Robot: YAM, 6 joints.
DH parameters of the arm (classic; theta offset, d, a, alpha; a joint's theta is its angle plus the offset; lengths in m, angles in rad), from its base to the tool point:
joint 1: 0 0.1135 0.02 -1.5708
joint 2: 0 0 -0.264 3.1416
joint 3: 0.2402 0 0.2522 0
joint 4: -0.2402 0 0.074 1.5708
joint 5: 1.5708 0 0 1.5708
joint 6: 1.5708 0.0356 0 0
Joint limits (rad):
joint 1: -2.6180..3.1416
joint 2: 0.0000..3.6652
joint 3: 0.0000..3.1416
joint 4: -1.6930..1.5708
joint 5: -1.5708..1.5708
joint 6: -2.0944..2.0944
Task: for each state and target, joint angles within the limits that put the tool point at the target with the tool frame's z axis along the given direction. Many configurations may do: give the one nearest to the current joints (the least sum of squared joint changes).
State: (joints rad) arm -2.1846 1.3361 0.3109 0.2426 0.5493 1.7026
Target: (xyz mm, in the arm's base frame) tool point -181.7 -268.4 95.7 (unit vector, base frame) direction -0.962 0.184 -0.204
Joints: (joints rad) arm -2.0631 1.9481 0.6974 0.6418 1.2063 1.7026
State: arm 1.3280 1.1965 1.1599 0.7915 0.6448 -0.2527
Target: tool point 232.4 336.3 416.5 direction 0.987 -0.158 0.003
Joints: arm 1.0476 1.7703 1.7035 0.0752 1.2063 -0.2527
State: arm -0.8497 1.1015 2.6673 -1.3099 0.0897 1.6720
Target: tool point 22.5 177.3 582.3 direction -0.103 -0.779 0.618
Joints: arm -1.6977 0.6525 2.2854 -0.9665 0.0035 1.6720
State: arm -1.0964 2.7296 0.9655 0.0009 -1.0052 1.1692
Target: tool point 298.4 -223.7 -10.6 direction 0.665 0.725 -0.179
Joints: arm -0.7373 2.4697 1.2592 -0.3333 -1.3908 1.1692
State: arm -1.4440 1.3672 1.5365 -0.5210 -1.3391 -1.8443
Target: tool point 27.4 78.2 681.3 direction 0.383 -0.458 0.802
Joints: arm -1.7154 0.9905 2.3356 -0.2350 -0.4613 -1.8443
